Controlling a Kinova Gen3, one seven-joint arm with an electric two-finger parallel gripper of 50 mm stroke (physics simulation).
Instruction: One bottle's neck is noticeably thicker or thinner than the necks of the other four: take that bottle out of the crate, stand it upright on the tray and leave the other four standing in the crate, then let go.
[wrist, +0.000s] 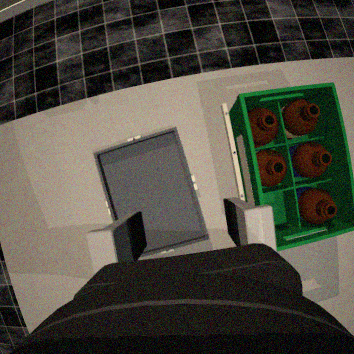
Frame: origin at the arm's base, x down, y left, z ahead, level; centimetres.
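Seen in the pictures: gripper, fingertip midpoint: (184, 222).
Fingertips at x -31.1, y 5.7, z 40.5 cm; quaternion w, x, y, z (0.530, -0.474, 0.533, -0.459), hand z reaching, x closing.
Observation:
A point is followed by its place in that frame.
A green crate (258, 200) {y -4.9, x -0.4, z 35.6 cm} stands at the right of the wrist view, with brown bottles upright in five of its six compartments. The left column holds a bottle (263, 127) {y -9.7, x 1.3, z 47.2 cm} at the back and a bottle (270, 169) {y -8.6, x 0.5, z 39.9 cm} in the middle; its front compartment is empty. The right column holds a back bottle (300, 118) {y -18.2, x 3.8, z 47.2 cm}, a middle bottle (311, 160) {y -17.7, x 3.4, z 39.0 cm} and a front bottle (316, 206) {y -16.4, x 3.2, z 30.4 cm}. I cannot tell which neck differs in thickness. The dark grey tray (150, 185) {y 14.1, x 16.0, z 42.9 cm} lies left of the crate, with no bottle on it. My gripper (184, 222) {y 5.7, x -31.1, z 40.5 cm} is open and empty, high above the tray's near end.
A pale strip (233, 152) {y -5.2, x 13.5, z 44.7 cm} runs along the crate's left side. Small light tabs sit on the tray's edges. The pale table top (55, 175) {y 36.1, x 16.5, z 51.6 cm} ends at a dark tiled floor (165, 45) at the back. The crate's walls and dividers stand around the bottles.

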